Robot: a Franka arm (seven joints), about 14 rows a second.
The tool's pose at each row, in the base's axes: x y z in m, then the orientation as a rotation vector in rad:
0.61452, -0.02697, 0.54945, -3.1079, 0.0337, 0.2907
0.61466, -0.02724, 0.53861, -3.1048, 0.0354, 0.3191
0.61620, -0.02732, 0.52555, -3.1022, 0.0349, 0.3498
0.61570, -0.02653, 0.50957, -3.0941, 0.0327, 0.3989
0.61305, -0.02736, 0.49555, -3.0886, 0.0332, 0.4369
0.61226, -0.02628, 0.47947, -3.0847, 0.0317, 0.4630
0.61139, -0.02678, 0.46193, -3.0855, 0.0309, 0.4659
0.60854, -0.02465, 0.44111, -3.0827, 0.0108, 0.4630
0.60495, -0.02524, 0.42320, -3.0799, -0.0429, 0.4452
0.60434, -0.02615, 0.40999, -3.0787, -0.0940, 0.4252
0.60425, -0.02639, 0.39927, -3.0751, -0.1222, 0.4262
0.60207, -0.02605, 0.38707, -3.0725, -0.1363, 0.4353
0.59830, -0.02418, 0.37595, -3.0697, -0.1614, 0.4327
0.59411, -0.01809, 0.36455, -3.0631, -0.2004, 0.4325
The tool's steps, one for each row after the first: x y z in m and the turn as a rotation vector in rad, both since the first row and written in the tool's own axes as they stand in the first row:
0.00216, 0.00046, 0.01062, 0.0002, -0.0183, 0.0013
0.00609, 0.00074, 0.02316, -0.0007, -0.0380, 0.0012
0.00855, 0.00024, 0.03897, 0.0010, -0.0699, 0.0000
0.00857, 0.00139, 0.05322, 0.0012, -0.0945, 0.0006
0.01076, 0.00061, 0.06919, 0.0010, -0.1115, -0.0002
0.01317, 0.00144, 0.08657, -0.0002, -0.1132, -0.0006
0.01419, -0.00025, 0.10760, 0.0019, -0.1118, -0.0138
0.01400, 0.00075, 0.12585, 0.0039, -0.1012, -0.0487
0.01587, 0.00191, 0.13892, 0.0038, -0.0889, -0.0819
0.01778, 0.00234, 0.14946, 0.0045, -0.0900, -0.1002
0.01789, 0.00227, 0.16186, 0.0043, -0.0961, -0.1093
0.01622, 0.00069, 0.17352, 0.0048, -0.0949, -0.1257
0.01410, -0.00510, 0.18563, 0.0067, -0.0956, -0.1513

